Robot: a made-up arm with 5 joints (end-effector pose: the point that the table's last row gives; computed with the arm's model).
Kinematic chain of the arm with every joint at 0, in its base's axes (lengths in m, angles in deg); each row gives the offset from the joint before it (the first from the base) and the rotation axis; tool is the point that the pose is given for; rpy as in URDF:
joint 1: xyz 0 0 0.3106 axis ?
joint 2: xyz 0 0 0 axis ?
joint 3: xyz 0.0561 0 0.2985 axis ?
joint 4: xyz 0.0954 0 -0.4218 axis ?
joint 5: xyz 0.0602 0 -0.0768 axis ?
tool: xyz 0 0 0 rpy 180 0 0
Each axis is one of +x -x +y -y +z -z.
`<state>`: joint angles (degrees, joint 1 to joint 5).
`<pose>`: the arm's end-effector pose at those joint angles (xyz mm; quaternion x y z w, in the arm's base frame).
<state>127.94 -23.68 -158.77 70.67 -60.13</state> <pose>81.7 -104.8 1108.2 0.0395 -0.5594 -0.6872 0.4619</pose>
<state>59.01 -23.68 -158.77 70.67 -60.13</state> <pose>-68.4 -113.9 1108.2 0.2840 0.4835 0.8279 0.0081</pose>
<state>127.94 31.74 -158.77 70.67 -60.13</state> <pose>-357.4 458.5 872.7 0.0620 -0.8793 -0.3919 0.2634</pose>
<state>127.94 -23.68 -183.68 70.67 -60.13</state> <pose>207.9 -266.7 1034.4 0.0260 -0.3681 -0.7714 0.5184</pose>
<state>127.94 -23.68 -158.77 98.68 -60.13</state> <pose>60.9 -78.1 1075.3 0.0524 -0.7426 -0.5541 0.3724</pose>
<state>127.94 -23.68 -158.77 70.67 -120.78</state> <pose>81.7 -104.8 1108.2 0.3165 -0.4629 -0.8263 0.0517</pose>
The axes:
joint 1: +z
joint 2: +y
joint 3: +y
joint 4: +y
joint 5: -z

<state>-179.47 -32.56 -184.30 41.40 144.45</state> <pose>496.6 4.6 954.0 -0.0377 -0.0123 0.9529 0.3006</pose>
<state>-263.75 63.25 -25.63 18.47 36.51</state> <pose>-8.7 79.3 -90.3 0.7653 0.4396 -0.1884 0.4308</pose>
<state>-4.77 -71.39 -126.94 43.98 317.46</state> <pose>-507.5 42.3 924.7 0.2100 0.0718 0.8931 0.3912</pose>
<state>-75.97 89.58 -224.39 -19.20 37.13</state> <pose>123.8 -495.2 717.1 0.1239 -0.1876 0.9190 0.3240</pose>
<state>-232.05 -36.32 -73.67 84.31 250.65</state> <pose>-196.6 252.1 775.1 0.4675 -0.8556 -0.2193 0.0359</pose>
